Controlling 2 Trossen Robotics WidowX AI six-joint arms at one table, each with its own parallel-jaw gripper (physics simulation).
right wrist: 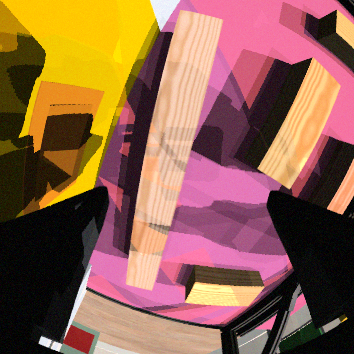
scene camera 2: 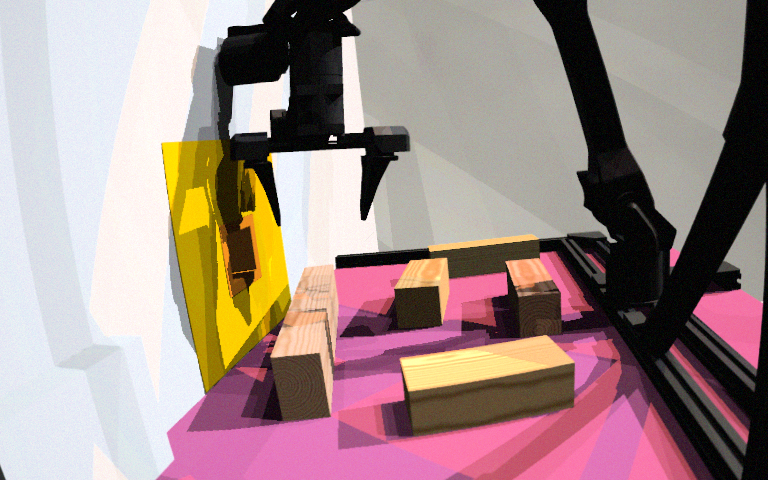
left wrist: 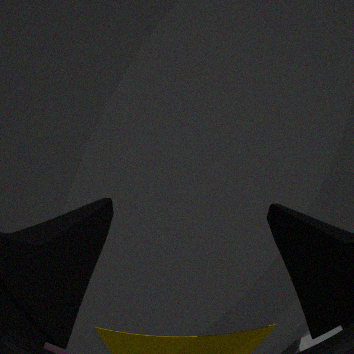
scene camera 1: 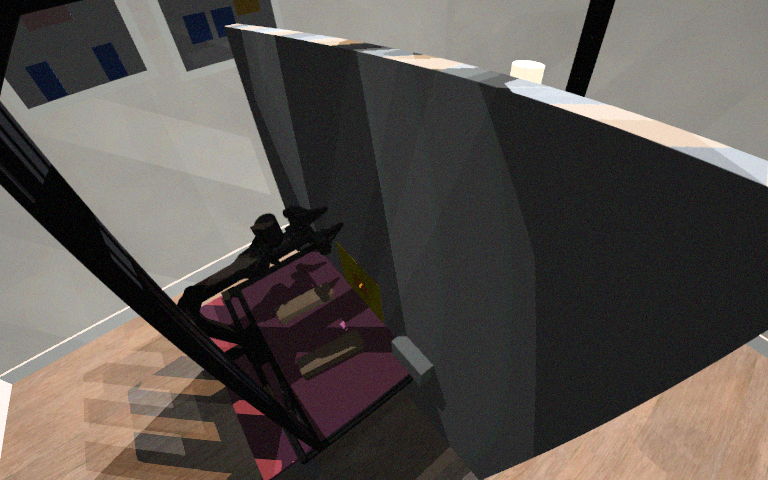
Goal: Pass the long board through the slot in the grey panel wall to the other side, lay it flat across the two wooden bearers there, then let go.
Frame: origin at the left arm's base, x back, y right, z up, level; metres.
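Seen in the pictures: left gripper, fingertip midpoint: [left wrist: 194,210] [scene camera 1: 334,215]; right gripper, fingertip midpoint: [right wrist: 191,197] [scene camera 2: 321,223]; left arm's base, link origin: [scene camera 1: 260,356]; right arm's base, link origin: [scene camera 2: 639,297].
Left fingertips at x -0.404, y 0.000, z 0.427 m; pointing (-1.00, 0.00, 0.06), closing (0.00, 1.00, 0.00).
Offsets run from my left fingertips to a thing's top centre. "*": to the spot under its first point.
The long board {dx -0.157, dy +0.035, dz -0.390 m} [scene camera 2: 303,339] [right wrist: 175,125] lies on the pink table beside the wall, in the right wrist view below and between my fingers. My right gripper [scene camera 2: 321,221] [right wrist: 191,197] is open and empty, pointing down above the board's far end. The slot's orange rim {* dx -0.081, dy -0.020, dz -0.343 m} [scene camera 2: 256,249] [right wrist: 67,92] is in the yellow panel {* dx -0.080, dy +0.149, dz -0.371 m} [scene camera 2: 192,316] on the wall. My left gripper [scene camera 1: 334,217] [left wrist: 194,210] is open and empty, facing the grey wall [scene camera 1: 453,226] above its yellow panel [scene camera 1: 346,261]. Two wooden bearers {dx +0.166, dy -0.106, dz -0.409 m} [scene camera 1: 305,305] {dx +0.192, dy +0.143, dz -0.409 m} [scene camera 1: 330,354] lie on the left arm's side.
On the right arm's side, wooden blocks {dx -0.263, dy -0.091, dz -0.400 m} [scene camera 2: 421,294] {dx -0.391, dy -0.045, dz -0.403 m} [scene camera 2: 533,300] {dx -0.335, dy +0.180, dz -0.409 m} [scene camera 2: 489,384] {dx -0.339, dy -0.264, dz -0.403 m} [scene camera 2: 484,254] stand around the board; some also show in the right wrist view [right wrist: 305,125] [right wrist: 225,294]. A grey block {* dx +0.005, dy +0.355, dz -0.346 m} [scene camera 1: 412,357] juts from the wall's foot. Dark rails run along the table's edges.
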